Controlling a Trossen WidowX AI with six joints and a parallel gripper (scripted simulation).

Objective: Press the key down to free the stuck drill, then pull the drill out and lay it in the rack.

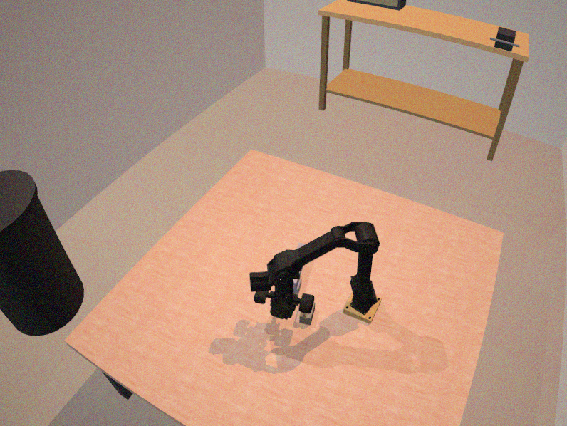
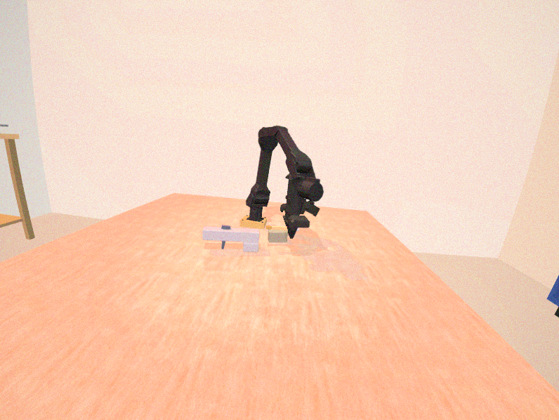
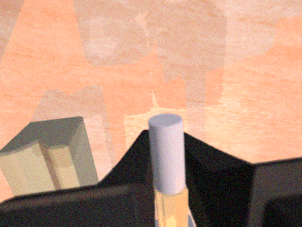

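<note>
Right now the drill is 2 cm ahead of my gripper tip, 3 cm to the right of it and 4 cm above it. The rest, counted from my gripper tip: olive rack: 5 cm behind, 6 cm to the right, 2 cm below; blue key: 10 cm ahead, 20 cm to the right, 1 cm above.
</note>
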